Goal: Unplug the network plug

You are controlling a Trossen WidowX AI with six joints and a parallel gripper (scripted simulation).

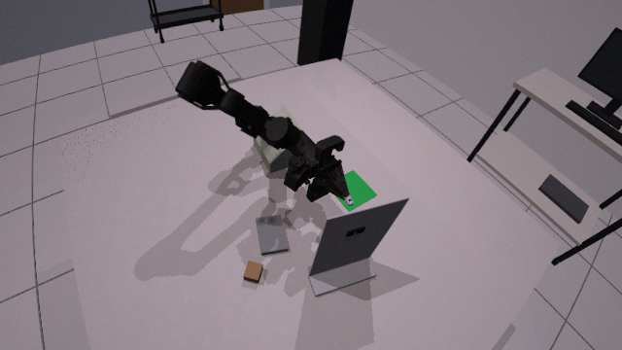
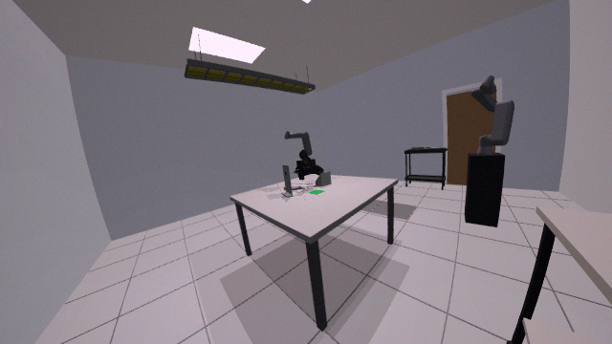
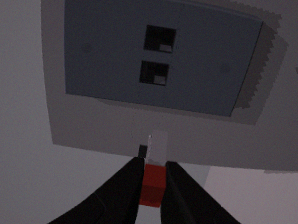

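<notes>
Now: gripper tip 21 cm above the green marked square, 17 cm to the right of it and 10 cm past it. The rest, counted from my gripper tip: grey upright panel: 8 cm below, 8 cm ahead, 4 cm to the right; then small brown block: 22 cm to the right, 19 cm below, 4 cm behind; then flat grey plate: 20 cm below, 12 cm to the right, 10 cm behind.
</notes>
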